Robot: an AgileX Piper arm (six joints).
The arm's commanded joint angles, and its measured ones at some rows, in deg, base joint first. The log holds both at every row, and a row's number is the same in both.
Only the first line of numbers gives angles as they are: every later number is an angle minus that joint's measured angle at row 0.
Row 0, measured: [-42.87 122.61 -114.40 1.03 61.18 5.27]
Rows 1 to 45, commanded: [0.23 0.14 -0.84 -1.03 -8.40 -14.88]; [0.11 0.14 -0.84 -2.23 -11.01 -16.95]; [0.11 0.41 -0.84 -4.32 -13.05 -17.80]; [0.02 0.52 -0.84 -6.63 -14.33 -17.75]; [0.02 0.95 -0.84 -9.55 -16.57 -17.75]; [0.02 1.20 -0.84 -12.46 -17.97 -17.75]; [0.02 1.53 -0.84 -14.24 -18.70 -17.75]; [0.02 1.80 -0.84 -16.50 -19.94 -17.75]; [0.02 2.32 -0.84 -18.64 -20.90 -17.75]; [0.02 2.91 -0.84 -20.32 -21.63 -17.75]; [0.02 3.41 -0.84 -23.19 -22.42 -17.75]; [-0.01 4.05 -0.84 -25.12 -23.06 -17.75]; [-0.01 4.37 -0.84 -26.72 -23.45 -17.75]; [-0.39 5.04 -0.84 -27.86 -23.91 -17.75]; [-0.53 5.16 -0.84 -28.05 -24.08 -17.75]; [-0.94 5.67 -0.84 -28.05 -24.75 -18.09]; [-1.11 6.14 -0.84 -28.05 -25.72 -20.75]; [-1.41 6.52 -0.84 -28.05 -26.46 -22.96]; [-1.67 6.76 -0.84 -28.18 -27.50 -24.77]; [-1.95 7.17 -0.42 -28.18 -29.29 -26.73]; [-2.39 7.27 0.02 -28.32 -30.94 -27.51]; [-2.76 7.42 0.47 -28.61 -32.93 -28.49]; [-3.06 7.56 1.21 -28.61 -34.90 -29.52]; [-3.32 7.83 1.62 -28.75 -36.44 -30.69]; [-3.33 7.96 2.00 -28.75 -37.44 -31.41]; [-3.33 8.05 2.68 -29.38 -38.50 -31.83]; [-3.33 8.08 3.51 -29.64 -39.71 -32.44]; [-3.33 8.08 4.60 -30.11 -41.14 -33.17]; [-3.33 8.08 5.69 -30.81 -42.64 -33.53]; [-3.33 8.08 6.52 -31.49 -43.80 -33.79]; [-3.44 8.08 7.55 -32.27 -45.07 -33.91]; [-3.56 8.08 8.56 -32.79 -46.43 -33.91]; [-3.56 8.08 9.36 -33.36 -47.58 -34.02]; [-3.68 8.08 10.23 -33.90 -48.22 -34.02]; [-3.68 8.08 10.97 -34.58 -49.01 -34.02]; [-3.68 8.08 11.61 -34.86 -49.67 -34.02]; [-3.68 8.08 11.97 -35.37 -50.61 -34.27]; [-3.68 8.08 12.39 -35.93 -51.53 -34.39]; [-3.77 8.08 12.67 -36.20 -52.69 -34.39]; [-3.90 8.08 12.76 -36.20 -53.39 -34.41]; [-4.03 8.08 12.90 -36.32 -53.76 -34.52]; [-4.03 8.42 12.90 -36.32 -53.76 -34.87]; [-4.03 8.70 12.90 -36.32 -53.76 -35.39]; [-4.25 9.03 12.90 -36.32 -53.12 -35.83]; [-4.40 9.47 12.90 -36.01 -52.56 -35.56]
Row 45, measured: [-3.67 8.36 12.65 -35.65 -52.11 -34.60]
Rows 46 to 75, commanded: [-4.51 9.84 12.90 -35.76 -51.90 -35.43]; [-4.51 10.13 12.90 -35.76 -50.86 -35.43]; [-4.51 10.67 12.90 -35.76 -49.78 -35.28]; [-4.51 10.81 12.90 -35.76 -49.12 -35.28]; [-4.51 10.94 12.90 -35.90 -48.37 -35.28]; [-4.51 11.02 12.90 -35.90 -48.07 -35.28]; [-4.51 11.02 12.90 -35.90 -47.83 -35.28]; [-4.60 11.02 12.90 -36.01 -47.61 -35.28]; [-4.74 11.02 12.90 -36.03 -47.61 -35.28]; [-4.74 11.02 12.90 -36.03 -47.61 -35.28]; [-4.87 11.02 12.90 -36.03 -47.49 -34.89]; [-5.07 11.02 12.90 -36.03 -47.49 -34.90]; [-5.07 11.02 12.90 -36.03 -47.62 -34.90]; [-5.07 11.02 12.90 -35.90 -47.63 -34.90]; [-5.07 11.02 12.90 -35.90 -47.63 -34.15]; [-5.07 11.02 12.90 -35.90 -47.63 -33.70]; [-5.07 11.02 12.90 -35.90 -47.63 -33.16]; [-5.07 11.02 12.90 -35.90 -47.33 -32.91]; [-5.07 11.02 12.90 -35.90 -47.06 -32.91]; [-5.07 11.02 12.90 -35.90 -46.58 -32.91]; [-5.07 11.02 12.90 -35.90 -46.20 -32.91]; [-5.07 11.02 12.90 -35.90 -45.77 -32.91]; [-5.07 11.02 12.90 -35.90 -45.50 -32.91]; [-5.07 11.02 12.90 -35.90 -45.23 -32.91]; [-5.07 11.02 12.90 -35.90 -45.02 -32.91]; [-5.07 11.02 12.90 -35.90 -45.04 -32.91]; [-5.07 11.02 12.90 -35.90 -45.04 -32.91]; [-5.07 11.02 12.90 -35.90 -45.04 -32.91]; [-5.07 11.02 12.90 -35.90 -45.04 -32.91]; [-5.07 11.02 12.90 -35.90 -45.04 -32.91]
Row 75, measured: [-4.77 11.40 12.88 -36.00 -46.12 -33.42]
